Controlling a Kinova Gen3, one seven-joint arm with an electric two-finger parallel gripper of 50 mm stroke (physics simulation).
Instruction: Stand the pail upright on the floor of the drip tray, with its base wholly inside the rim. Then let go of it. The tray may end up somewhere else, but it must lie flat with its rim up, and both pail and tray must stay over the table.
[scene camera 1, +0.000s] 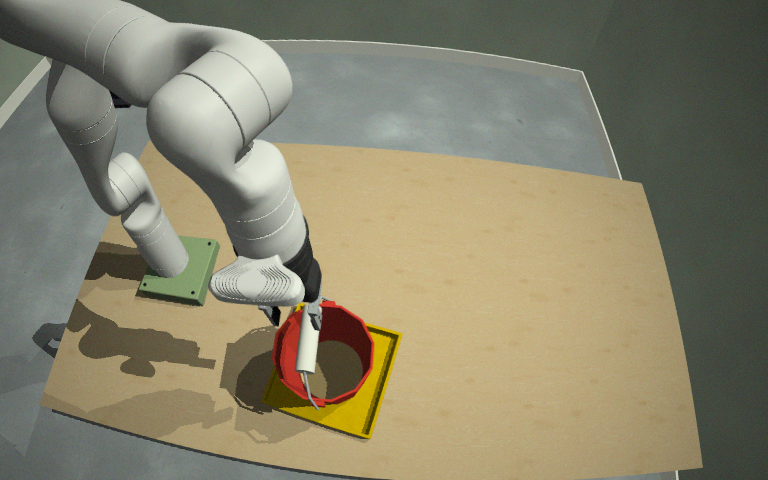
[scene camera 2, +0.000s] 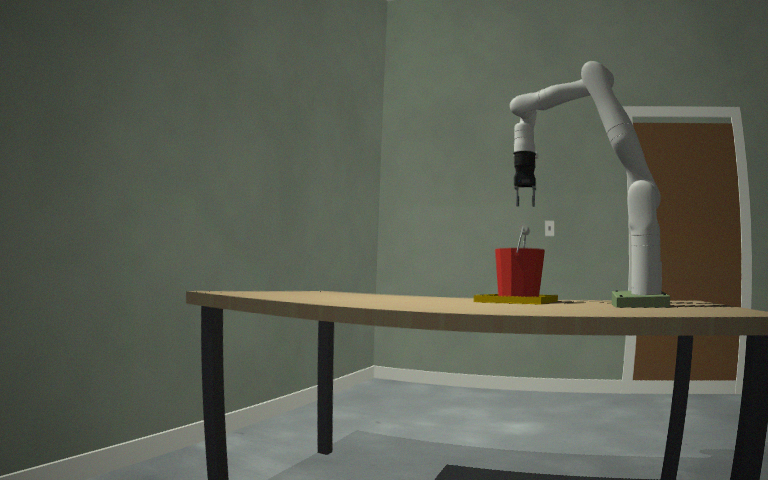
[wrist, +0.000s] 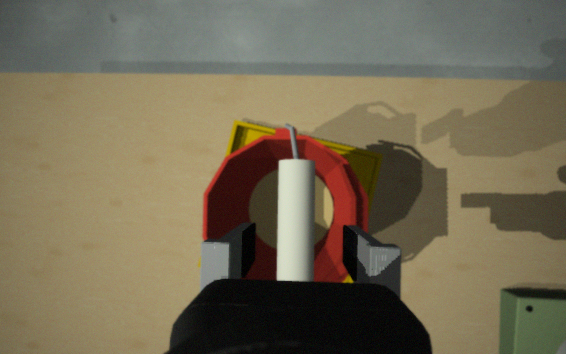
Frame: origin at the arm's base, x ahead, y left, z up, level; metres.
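Seen in the pictures: gripper, fingertip midpoint: (scene camera 1: 297, 321) (scene camera 2: 525, 206) (wrist: 298, 242); arm's base, link origin: (scene camera 1: 171, 261) (scene camera 2: 645, 293).
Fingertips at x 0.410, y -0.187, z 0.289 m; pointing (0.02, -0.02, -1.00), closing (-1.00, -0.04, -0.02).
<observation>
Offsets run from my fingertips to a thing's top centre. Level surfaces: height alone.
The red pail (scene camera 1: 289, 350) (scene camera 2: 519, 272) (wrist: 225, 210) stands upright on the yellow drip tray {dx +0.020, dy +0.002, dz -0.304 m} (scene camera 1: 339, 418) (scene camera 2: 487, 298) (wrist: 362, 165). The tray lies flat on the table, rim up. In scene camera 2 the pail's base sits between the tray's ends; its lowest edge is hidden behind the rim. The pail's handle, with its white grip {dx +0.004, dy -0.002, dz -0.065 m} (scene camera 1: 307, 339) (scene camera 2: 525, 230) (wrist: 296, 215), stands up above the opening, leaning slightly. My gripper (scene camera 1: 294, 316) (scene camera 2: 525, 204) (wrist: 298, 242) is open and empty, pointing down above the grip, with a visible gap below the fingertips.
The wooden table {dz -0.327 m} (scene camera 1: 481, 283) (scene camera 2: 396, 305) (wrist: 100, 200) carries both pail and tray, which lie near one long edge. The arm's green base plate (scene camera 1: 198, 260) (scene camera 2: 640, 300) (wrist: 540, 325) is fixed to the table beside them. Dark shadows fall between the plate and the pail.
</observation>
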